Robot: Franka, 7 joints.
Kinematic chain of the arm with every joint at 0, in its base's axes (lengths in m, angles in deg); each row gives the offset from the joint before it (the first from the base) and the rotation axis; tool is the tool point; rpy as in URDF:
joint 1: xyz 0 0 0.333 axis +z
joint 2: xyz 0 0 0 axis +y
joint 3: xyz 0 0 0.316 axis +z
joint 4: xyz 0.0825 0 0 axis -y
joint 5: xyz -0.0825 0 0.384 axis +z
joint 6: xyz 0 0 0 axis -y
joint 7: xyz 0.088 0 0 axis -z
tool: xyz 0 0 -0.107 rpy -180 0 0
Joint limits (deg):
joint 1: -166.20..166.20
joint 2: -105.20..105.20
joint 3: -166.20..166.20
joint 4: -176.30..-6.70
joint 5: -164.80..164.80
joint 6: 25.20..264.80
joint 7: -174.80..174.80
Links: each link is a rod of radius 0.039 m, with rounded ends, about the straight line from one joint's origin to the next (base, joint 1, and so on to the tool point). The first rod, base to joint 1, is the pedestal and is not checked.
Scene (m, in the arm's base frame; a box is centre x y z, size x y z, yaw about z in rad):
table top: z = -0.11
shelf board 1: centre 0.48 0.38 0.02 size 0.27 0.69 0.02 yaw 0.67
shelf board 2: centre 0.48 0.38 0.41 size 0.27 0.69 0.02 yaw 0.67
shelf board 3: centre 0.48 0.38 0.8 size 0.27 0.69 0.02 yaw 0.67
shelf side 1: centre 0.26 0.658 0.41 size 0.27 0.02 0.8 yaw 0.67
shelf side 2: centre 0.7 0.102 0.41 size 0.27 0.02 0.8 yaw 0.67
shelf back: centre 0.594 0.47 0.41 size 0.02 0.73 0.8 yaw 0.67
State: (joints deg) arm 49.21 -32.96 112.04 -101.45 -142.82 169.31 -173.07
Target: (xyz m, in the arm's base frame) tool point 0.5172 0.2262 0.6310
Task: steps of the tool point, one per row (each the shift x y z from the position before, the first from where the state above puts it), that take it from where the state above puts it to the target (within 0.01 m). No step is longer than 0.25 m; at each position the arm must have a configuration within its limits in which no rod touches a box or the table.
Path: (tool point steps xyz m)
1: 0.0816 0.1924 0.0297
2: 0.1386 0.1430 0.0437
3: 0.1725 0.0773 0.0512
4: 0.1803 0.0060 0.0521
5: 0.2010 -0.0099 0.0431
6: 0.2032 -0.0912 0.0200
7: 0.1657 -0.1714 -0.0075

